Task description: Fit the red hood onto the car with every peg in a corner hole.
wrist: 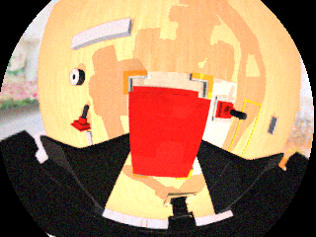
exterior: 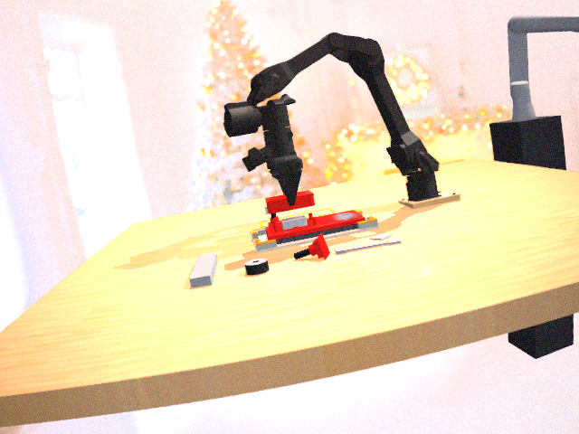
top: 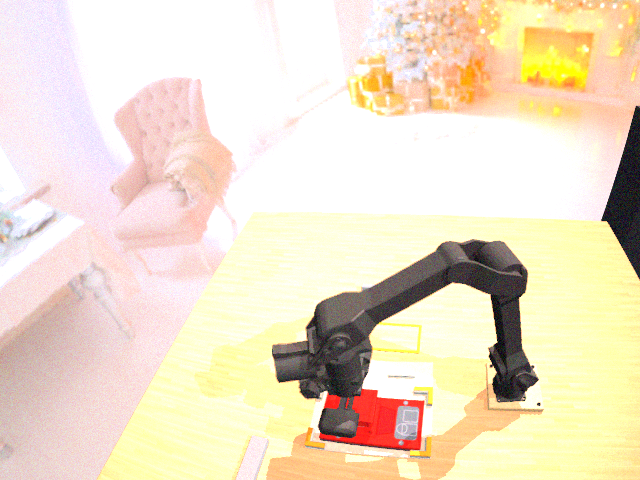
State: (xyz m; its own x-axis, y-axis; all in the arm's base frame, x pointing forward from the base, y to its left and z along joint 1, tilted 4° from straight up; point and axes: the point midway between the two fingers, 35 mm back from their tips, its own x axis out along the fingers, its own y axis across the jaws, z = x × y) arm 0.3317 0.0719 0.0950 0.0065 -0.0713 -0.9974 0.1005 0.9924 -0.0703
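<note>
My gripper tip is 1 cm to the right of the grey engine block and 5 cm above it. The rest, counted from my gripper tip: thin grey strip 9 cm behind, 21 cm to the left, 7 cm below; black wheel 11 cm ahead, 20 cm to the left, 6 cm below; red hood 1 cm above.
</note>
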